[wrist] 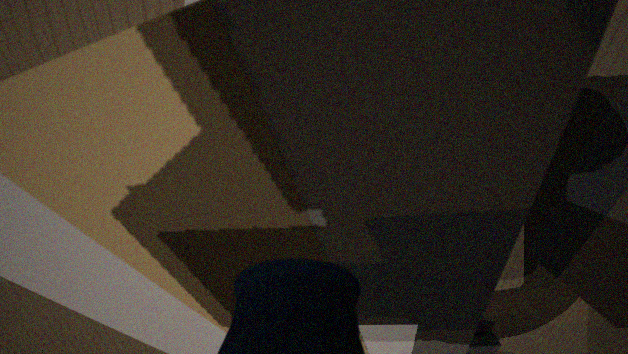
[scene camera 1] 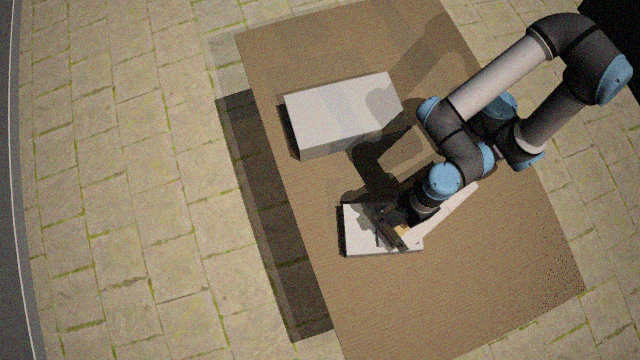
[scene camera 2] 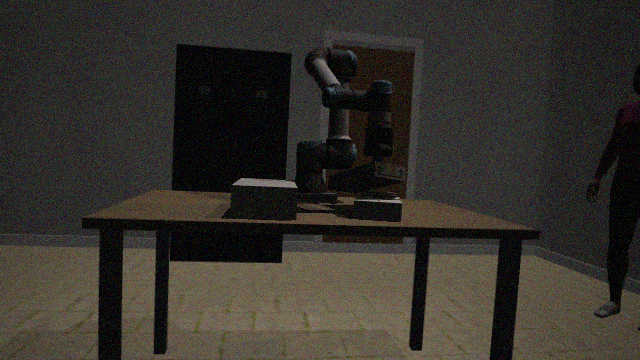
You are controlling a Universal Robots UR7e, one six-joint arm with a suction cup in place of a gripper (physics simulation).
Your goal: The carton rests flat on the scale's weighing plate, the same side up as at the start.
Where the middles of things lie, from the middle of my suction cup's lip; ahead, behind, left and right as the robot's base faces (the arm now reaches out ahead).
I see my suction cup 90 mm past the carton (scene camera 1: 403,237), 10 mm to the left of it and 60 mm above it. Also, from my suction cup: large white box (scene camera 1: 323,120) (10 mm behind, 400 mm to the right, 130 mm below); scale (scene camera 1: 363,236) (60 mm ahead, 10 mm to the right, 140 mm below).
